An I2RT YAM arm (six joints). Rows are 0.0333 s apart.
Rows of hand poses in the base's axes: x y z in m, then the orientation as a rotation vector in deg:
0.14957 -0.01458 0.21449 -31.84 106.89 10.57
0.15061 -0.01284 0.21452 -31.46 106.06 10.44
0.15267 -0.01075 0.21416 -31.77 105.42 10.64
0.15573 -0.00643 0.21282 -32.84 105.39 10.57
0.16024 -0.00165 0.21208 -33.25 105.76 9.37
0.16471 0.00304 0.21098 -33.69 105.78 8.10
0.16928 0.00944 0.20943 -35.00 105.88 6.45
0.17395 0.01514 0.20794 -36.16 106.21 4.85
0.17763 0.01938 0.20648 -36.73 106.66 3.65
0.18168 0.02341 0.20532 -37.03 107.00 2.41
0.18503 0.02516 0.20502 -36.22 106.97 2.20
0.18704 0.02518 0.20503 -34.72 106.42 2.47
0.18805 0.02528 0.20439 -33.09 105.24 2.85
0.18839 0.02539 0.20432 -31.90 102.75 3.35
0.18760 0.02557 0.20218 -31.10 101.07 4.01
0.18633 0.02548 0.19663 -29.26 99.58 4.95
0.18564 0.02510 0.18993 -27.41 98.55 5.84
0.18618 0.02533 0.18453 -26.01 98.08 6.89
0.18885 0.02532 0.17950 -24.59 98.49 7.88
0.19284 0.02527 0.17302 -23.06 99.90 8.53
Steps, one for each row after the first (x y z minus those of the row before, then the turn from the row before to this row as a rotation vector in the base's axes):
0.00104 0.00174 0.00003 0.28 -0.85 -0.20
0.00206 0.00209 -0.00036 0.10 -0.54 0.41
0.00306 0.00432 -0.00134 -0.60 0.04 0.70
0.00451 0.00478 -0.00074 -1.08 0.08 -0.36
0.00447 0.00469 -0.00110 -1.07 -0.26 -0.32
0.00457 0.00640 -0.00155 -1.79 -0.18 0.08
0.00467 0.00570 -0.00149 -1.73 0.06 -0.04
0.00368 0.00424 -0.00146 -1.18 0.21 -0.28
0.00405 0.00403 -0.00116 -1.04 0.06 -0.45
0.00335 0.00175 -0.00030 0.29 -0.20 -0.63
0.00201 0.00002 0.00001 1.06 -0.67 -0.76
0.00101 0.00010 -0.00064 1.31 -1.26 -0.67
0.00034 0.00011 -0.00007 1.38 -2.41 -0.06
-0.00079 0.00018 -0.00214 1.15 -1.55 0.12
-0.00127 -0.00009 -0.00555 1.89 -1.41 -0.46
-0.00069 -0.00038 -0.00670 1.80 -0.96 -0.57
0.00054 0.00023 -0.00540 1.56 -0.34 -0.28
0.00267 -0.00001 -0.00503 1.40 0.51 -0.45
0.00399 -0.00005 -0.00648 1.08 1.42 -0.84

